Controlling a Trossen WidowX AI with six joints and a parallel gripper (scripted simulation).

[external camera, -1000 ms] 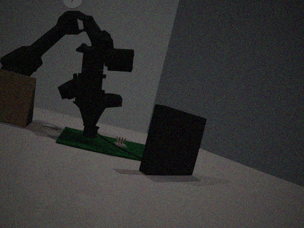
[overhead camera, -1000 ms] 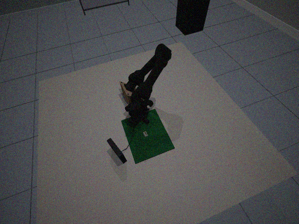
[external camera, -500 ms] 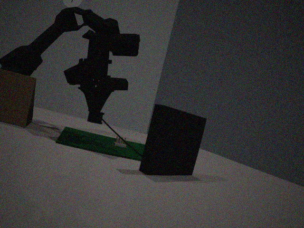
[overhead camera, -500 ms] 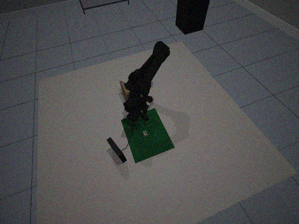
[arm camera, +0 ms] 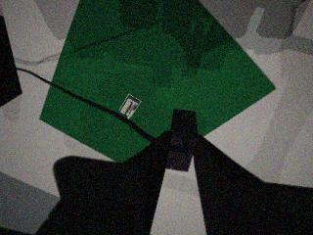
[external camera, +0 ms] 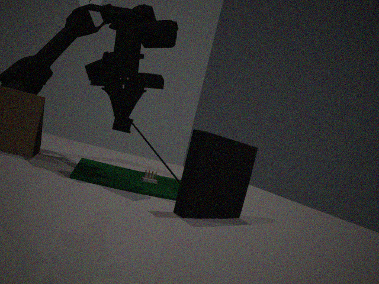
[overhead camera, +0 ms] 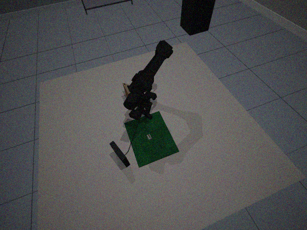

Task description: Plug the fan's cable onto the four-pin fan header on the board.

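My gripper tip is now 8 cm short of the white four-pin fan header, 3 cm to the left of it and 11 cm above it. The rest, counted from my gripper tip: green board 8 cm ahead, 2 cm to the right, 13 cm below; black fan 14 cm ahead, 20 cm to the right, 5 cm below; black plug 1 cm ahead, 1 cm to the left, 1 cm below.
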